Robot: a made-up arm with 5 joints. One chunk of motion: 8 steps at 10 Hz.
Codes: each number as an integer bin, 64 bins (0 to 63) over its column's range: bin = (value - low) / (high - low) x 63, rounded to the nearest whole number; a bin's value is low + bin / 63 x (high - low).
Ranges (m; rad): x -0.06..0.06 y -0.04..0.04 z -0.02..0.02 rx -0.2..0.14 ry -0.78..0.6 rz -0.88..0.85
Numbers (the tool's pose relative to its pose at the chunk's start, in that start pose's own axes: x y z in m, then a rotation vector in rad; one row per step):
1: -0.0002 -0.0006 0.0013 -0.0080 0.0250 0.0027
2: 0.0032 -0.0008 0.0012 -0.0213 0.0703 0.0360
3: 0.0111 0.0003 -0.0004 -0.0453 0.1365 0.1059
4: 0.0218 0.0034 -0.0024 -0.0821 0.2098 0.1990
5: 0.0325 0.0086 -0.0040 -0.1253 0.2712 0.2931
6: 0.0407 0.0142 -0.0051 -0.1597 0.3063 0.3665
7: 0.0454 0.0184 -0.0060 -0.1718 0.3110 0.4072
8: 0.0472 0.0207 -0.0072 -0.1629 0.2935 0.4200
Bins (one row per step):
1: 31 31 34 36 37 32
2: 33 31 33 33 39 33
3: 37 32 31 29 42 36
4: 43 34 28 22 45 39
5: 49 38 25 14 48 43
6: 53 43 23 7 50 45
7: 55 46 22 5 50 47
8: 56 48 20 7 49 47

